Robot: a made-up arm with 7 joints. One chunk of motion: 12 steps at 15 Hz.
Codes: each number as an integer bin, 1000 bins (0 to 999) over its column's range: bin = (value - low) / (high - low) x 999, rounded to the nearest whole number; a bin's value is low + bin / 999 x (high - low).
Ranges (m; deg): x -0.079..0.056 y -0.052..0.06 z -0.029..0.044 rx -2..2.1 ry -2.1..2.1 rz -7.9..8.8
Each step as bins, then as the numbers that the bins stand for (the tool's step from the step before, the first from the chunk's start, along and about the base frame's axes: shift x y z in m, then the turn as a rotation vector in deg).
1 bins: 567 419 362 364 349 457
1 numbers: -0.00238 -0.00503 -0.00255 -0.506 -0.633 -0.260
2 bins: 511 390 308 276 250 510
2 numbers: -0.00995 -0.00828 -0.00649 -0.867 -1.049 0.626
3 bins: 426 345 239 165 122 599
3 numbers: -0.02143 -0.01332 -0.01154 -1.323 -1.587 2.113
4 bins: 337 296 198 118 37 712
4 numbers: -0.03346 -0.01881 -0.01453 -1.516 -1.944 4.002
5 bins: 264 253 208 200 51 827
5 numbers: -0.04332 -0.02364 -0.01380 -1.179 -1.886 5.925
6 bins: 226 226 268 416 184 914
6 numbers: -0.04846 -0.02666 -0.00942 -0.293 -1.326 7.379
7 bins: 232 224 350 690 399 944
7 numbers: -0.04765 -0.02689 -0.00342 0.832 -0.423 7.881
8 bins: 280 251 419 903 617 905
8 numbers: -0.04116 -0.02386 0.00162 1.706 0.494 7.229
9 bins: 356 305 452 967 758 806
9 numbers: -0.03089 -0.01781 0.00403 1.969 1.087 5.574
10 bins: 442 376 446 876 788 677
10 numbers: -0.01927 -0.00985 0.00359 1.595 1.213 3.417
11 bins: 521 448 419 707 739 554
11 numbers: -0.00859 -0.00177 0.00162 0.902 1.007 1.361
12 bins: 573 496 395 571 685 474
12 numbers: -0.00157 0.00361 -0.00014 0.343 0.780 0.024
